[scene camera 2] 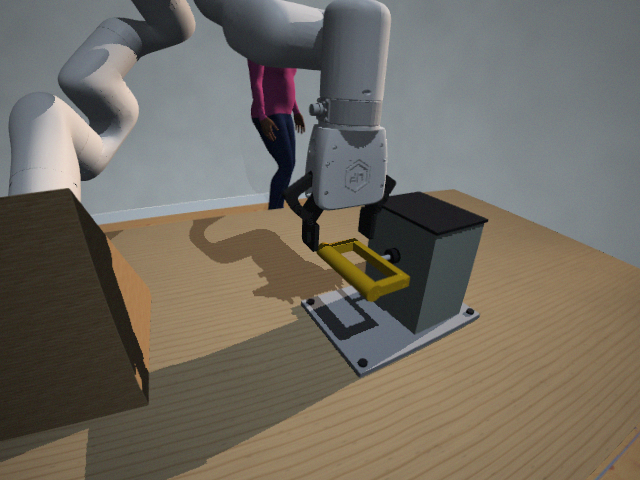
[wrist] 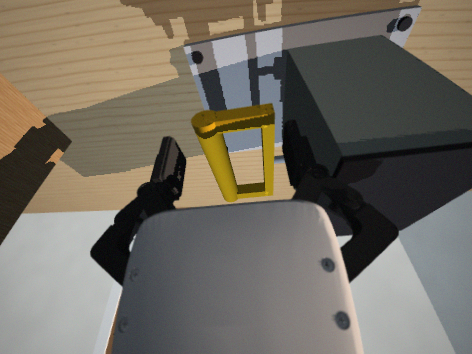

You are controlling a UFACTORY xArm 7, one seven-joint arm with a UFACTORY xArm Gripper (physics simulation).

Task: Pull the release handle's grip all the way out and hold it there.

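The release handle is a yellow rectangular frame with a round grip bar [scene camera 2: 346, 271] [wrist: 218, 162] on its outer side. A short metal rod [scene camera 2: 385, 257] joins it to the front of a grey-green box [scene camera 2: 449, 284] [wrist: 380, 95] with a black lid. The box stands on a light metal base plate [scene camera 2: 395, 335] [wrist: 325, 39]. My gripper [scene camera 2: 339, 241] [wrist: 230, 141] is open and empty, pointing down. Its fingers are just above the handle's far end, one on the outer side of the grip bar and the other near the box face. In the wrist view the yellow frame shows between them.
A large dark brown wooden block [scene camera 2: 62, 310] [wrist: 27, 170] stands at the left. The wooden table [scene camera 2: 491, 403] [wrist: 75, 60] lies around the base plate. Black bolts sit at the plate's corners. A person in a pink top [scene camera 2: 279, 93] stands behind the table.
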